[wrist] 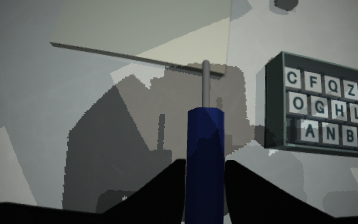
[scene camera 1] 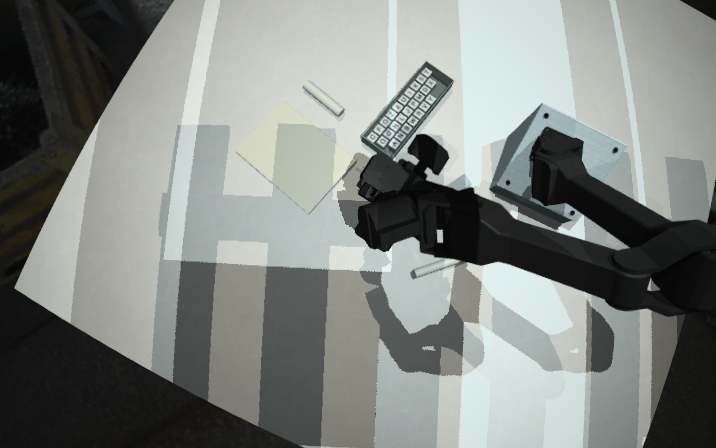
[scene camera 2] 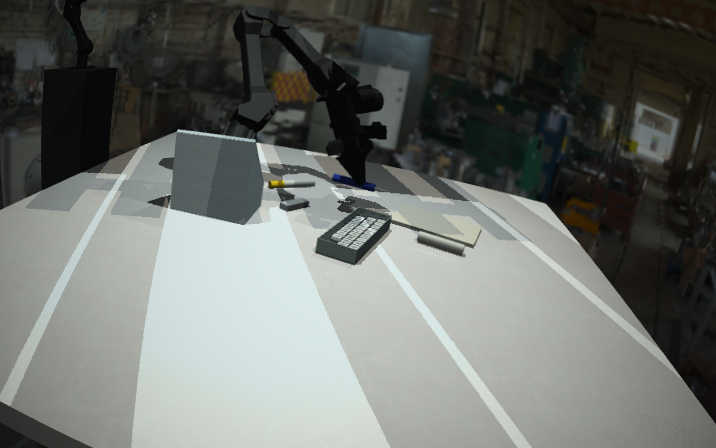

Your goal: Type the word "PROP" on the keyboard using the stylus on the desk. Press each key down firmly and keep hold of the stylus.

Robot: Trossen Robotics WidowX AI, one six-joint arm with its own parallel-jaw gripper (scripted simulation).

Scene:
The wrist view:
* my gripper: 205,168
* pale notepad: 182,41

